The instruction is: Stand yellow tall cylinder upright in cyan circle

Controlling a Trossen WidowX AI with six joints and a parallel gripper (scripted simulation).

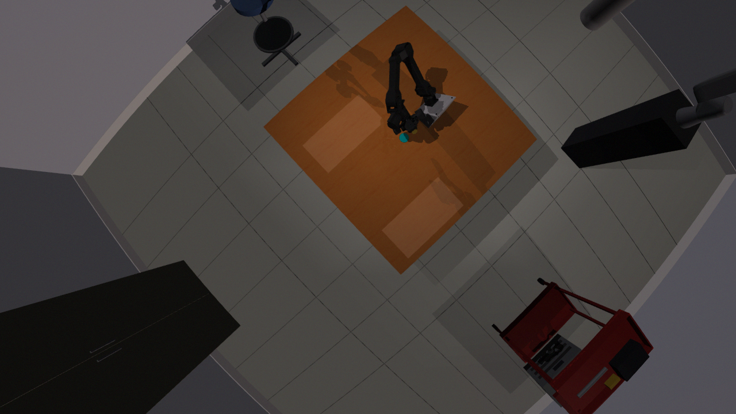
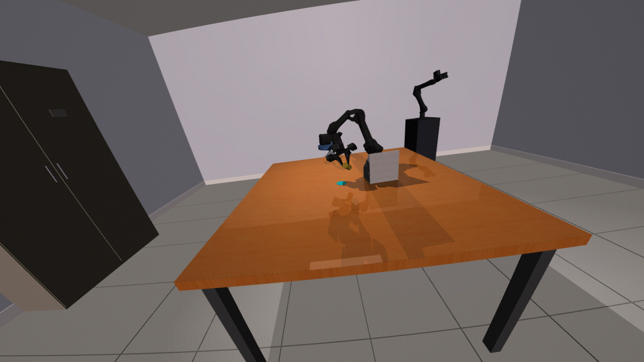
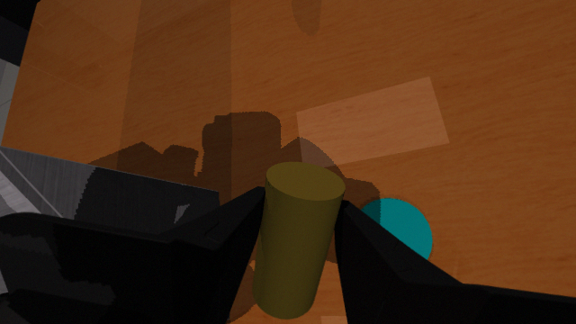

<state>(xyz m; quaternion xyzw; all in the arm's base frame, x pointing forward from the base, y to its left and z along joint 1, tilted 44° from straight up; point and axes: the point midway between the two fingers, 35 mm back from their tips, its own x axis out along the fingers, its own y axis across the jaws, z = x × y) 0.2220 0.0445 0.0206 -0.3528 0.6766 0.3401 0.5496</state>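
My gripper tip is 120 mm above the cyan circle, 30 mm short of it and 20 mm to the left of it. Also, from my gripper tip: yellow tall cylinder 10 mm to the right, 10 mm below, 10 mm behind.
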